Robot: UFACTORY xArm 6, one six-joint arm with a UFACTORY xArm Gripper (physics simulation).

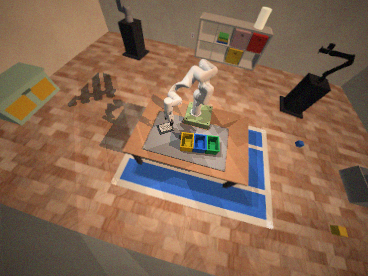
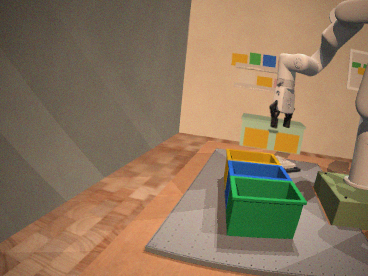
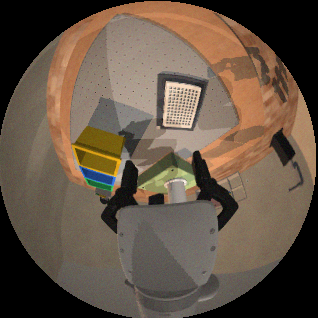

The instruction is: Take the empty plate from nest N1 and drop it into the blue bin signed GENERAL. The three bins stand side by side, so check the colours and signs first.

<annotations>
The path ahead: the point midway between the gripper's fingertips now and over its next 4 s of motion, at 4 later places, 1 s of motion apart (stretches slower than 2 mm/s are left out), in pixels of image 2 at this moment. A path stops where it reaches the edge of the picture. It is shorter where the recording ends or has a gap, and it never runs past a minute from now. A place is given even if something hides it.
My gripper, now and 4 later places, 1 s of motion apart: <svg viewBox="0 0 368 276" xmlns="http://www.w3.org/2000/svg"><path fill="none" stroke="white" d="M280 127L279 148L278 155L278 156L278 158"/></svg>
</annotations>
